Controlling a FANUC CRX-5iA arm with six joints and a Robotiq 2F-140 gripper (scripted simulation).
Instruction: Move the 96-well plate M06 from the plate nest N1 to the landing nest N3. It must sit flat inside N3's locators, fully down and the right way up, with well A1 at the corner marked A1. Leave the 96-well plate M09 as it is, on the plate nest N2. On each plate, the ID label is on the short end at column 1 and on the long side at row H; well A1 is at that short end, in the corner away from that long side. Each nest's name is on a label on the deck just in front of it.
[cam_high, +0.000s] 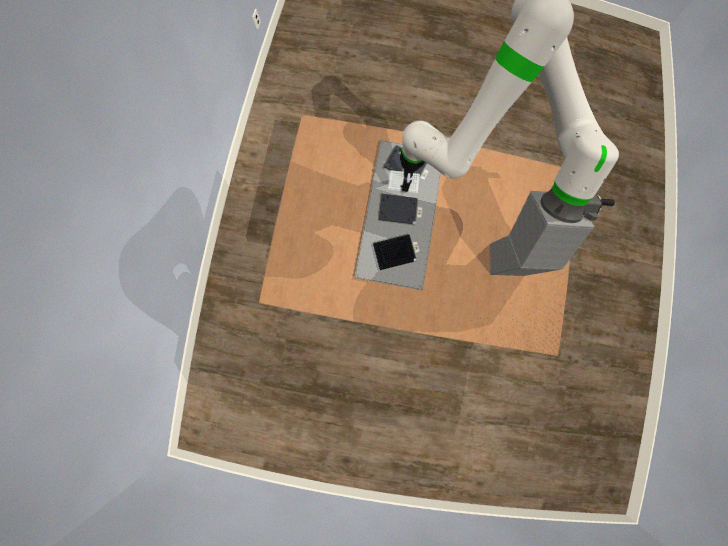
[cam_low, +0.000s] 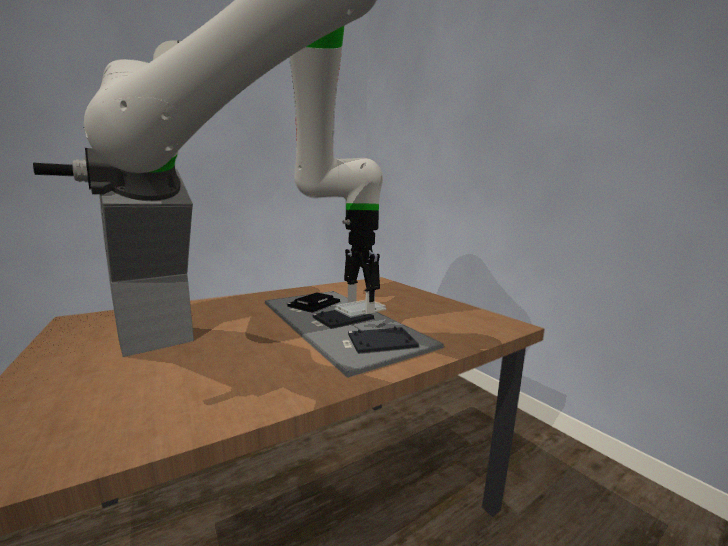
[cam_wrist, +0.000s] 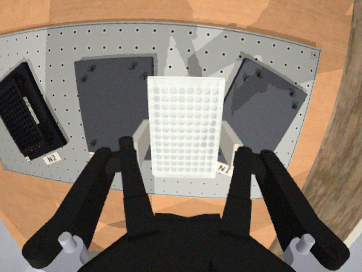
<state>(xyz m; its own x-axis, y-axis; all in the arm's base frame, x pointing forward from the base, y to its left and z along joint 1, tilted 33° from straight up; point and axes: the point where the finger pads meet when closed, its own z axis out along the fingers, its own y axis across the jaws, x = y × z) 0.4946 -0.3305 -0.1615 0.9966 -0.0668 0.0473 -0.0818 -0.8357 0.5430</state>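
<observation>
Now: the dark landing nest N3 11 cm to the left of my hand, 8 cm below it and 2 cm ahead of it. Round my hand: dark plate nest N1: 11 cm to the right, 8 cm below, 2 cm behind; white 96-well plate M06: 2 cm below; N1 label: 10 cm behind, 9 cm below, 7 cm to the right.
</observation>
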